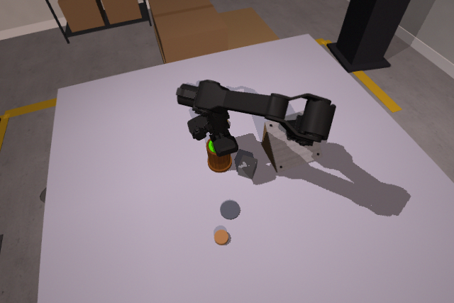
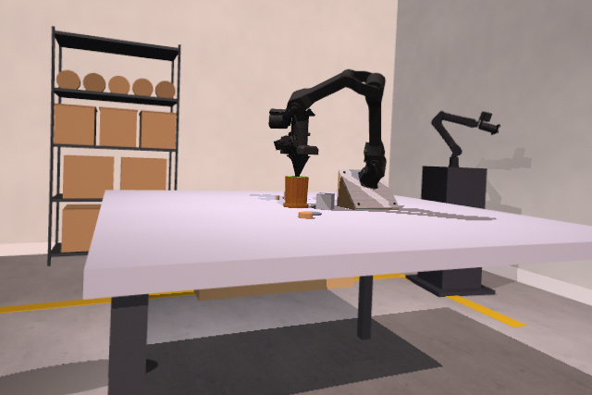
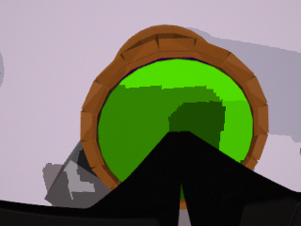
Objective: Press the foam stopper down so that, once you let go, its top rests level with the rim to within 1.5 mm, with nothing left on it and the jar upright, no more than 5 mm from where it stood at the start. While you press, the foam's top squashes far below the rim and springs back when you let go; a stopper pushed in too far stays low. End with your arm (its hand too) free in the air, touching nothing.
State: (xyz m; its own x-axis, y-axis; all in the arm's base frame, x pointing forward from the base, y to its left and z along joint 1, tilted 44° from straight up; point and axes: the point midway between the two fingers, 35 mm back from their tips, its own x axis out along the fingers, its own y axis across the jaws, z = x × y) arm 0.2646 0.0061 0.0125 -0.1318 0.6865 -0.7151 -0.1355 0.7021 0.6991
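The bright green foam stopper is 40 mm below my hand. From my hand the other things lie so: orange disc 260 mm to the left, 130 mm below, 40 mm ahead; then grey cube 110 mm below, 80 mm behind, 50 mm to the left; then dark grey disc 180 mm to the left, 130 mm below.
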